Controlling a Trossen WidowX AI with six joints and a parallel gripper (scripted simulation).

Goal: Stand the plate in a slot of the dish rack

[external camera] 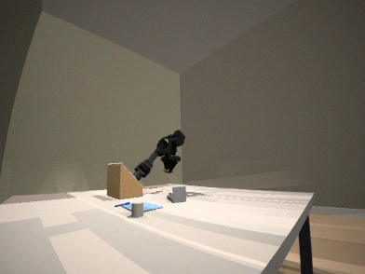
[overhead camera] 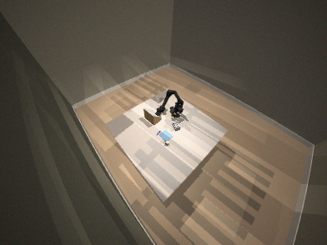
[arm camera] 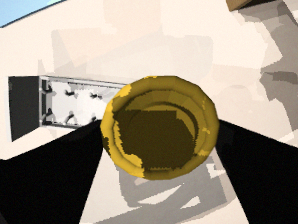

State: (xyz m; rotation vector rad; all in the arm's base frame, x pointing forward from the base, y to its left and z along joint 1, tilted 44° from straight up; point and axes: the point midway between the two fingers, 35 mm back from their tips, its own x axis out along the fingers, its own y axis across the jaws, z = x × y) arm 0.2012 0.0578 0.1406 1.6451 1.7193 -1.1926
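My gripper tip is 9 cm short of the grey dish rack, 1 cm to the left of it and 12 cm above it. Also, from my gripper tip: blue spoon (1 cm ahead, 27 cm to the right, 14 cm below); yellow plate (1 cm above).
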